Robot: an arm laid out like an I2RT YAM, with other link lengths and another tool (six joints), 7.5 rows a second.
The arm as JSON. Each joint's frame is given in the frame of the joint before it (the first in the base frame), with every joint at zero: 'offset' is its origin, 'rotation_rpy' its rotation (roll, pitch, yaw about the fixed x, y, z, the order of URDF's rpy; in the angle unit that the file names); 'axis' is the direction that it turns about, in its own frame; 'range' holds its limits. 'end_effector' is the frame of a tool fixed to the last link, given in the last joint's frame.
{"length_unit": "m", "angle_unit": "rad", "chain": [
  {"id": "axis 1", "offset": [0.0, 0.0, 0.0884], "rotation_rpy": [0.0, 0.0, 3.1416], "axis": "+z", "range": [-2.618, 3.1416]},
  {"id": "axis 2", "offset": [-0.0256, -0.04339, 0.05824], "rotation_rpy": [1.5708, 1.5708, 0.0], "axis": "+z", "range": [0.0, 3.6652]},
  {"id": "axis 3", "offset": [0.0, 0.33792, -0.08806], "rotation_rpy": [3.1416, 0.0, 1.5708], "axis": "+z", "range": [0.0, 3.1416]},
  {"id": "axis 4", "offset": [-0.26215, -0.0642, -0.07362], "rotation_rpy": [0.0, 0.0, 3.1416], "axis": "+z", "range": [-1.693, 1.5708]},
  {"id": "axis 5", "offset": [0.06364, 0.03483, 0.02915], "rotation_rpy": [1.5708, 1.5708, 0.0], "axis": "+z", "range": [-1.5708, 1.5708]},
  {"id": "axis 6", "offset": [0.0, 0.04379, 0.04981], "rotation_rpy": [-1.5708, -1.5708, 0.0], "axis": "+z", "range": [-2.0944, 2.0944]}
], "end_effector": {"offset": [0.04, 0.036, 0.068], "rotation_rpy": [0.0, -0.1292, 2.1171]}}
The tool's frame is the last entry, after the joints.
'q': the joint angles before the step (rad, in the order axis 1, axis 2, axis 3, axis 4, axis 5, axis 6). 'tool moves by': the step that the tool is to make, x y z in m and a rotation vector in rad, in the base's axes. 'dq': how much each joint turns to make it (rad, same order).
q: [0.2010 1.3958 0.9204 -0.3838 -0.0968 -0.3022]
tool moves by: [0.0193 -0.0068 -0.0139 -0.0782 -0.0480 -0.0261]
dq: [0.0014 0.0475 -0.0139 0.0907 0.0827 -0.0368]
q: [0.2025 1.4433 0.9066 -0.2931 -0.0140 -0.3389]
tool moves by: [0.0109 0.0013 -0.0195 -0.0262 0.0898 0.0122]
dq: [-0.0015 0.0983 0.0352 -0.0303 -0.0028 -0.0154]
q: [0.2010 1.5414 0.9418 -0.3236 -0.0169 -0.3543]
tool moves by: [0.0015 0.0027 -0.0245 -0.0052 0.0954 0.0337]
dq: [-0.0001 0.0843 0.0030 -0.0139 -0.0306 -0.0201]
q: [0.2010 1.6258 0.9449 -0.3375 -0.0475 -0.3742]
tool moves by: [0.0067 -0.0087 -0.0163 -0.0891 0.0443 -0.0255]
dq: [0.0000 0.0629 0.0170 -0.0154 0.0807 -0.0170]
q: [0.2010 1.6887 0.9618 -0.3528 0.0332 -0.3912]
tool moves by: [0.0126 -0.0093 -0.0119 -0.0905 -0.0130 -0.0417]
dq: [-0.0001 0.0476 0.0107 0.0321 0.1001 -0.0061]
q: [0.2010 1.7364 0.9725 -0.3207 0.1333 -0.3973]
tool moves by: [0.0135 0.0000 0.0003 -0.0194 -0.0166 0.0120]
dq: [-0.0001 0.0293 0.0367 0.0080 0.0139 -0.0215]
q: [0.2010 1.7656 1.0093 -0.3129 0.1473 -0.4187]
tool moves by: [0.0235 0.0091 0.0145 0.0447 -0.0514 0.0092]
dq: [-0.0001 0.0198 0.0781 -0.0001 -0.0336 0.0090]
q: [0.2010 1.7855 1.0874 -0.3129 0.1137 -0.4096]
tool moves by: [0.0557 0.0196 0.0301 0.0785 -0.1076 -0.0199]
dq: [0.0045 0.0733 0.1942 -0.0047 -0.0308 0.0521]
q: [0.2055 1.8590 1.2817 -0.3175 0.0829 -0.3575]
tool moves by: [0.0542 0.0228 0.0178 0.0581 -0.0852 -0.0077]
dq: [0.0153 0.1075 0.1968 0.0030 -0.0139 0.0430]
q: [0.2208 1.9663 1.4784 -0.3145 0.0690 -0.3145]
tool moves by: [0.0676 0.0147 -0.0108 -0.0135 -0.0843 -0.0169]
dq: [0.0077 0.1778 0.2191 0.0384 0.0399 -0.0061]
